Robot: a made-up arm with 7 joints.
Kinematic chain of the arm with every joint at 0, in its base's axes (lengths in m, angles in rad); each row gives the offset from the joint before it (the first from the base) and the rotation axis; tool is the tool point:
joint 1: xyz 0 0 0.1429 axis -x
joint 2: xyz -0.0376 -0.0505 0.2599 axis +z
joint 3: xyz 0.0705 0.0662 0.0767 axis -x
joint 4: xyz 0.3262 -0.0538 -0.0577 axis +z
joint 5: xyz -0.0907 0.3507 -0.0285 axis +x
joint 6: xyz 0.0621 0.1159 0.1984 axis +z
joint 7: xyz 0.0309 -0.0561 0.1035 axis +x
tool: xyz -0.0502 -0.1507 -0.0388
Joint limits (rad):
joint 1: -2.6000..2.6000
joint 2: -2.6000..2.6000
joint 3: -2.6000..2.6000
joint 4: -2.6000..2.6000
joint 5: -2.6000..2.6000
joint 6: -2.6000..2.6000
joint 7: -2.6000..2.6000
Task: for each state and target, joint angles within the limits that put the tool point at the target. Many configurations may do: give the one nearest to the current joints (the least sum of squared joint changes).
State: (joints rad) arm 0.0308 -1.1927 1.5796 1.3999 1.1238 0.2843 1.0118
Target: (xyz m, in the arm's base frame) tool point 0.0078 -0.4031 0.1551
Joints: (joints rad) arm -0.7416 -1.4530 1.5510 1.0436 1.2903 0.4819 0.8053
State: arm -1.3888 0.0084 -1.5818 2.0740 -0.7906 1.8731 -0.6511
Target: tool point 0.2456 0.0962 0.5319
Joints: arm -1.5745 -0.8139 -2.1407 2.6000 -1.1811 2.0549 -0.5044
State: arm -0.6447 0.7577 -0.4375 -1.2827 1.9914 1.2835 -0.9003
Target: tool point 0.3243 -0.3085 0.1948
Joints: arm -0.9201 0.0896 -0.1836 -1.4614 1.6322 1.5198 -0.9904
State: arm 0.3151 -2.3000 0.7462 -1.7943 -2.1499 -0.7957 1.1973
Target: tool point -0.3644 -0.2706 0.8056
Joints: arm 1.0445 -1.9561 0.6776 -1.4977 -2.6000 -0.8922 1.3285
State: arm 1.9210 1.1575 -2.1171 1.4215 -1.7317 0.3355 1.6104
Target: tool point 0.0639 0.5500 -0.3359
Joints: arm 2.2357 1.0847 -2.3508 0.4993 -1.6656 0.3732 1.5772
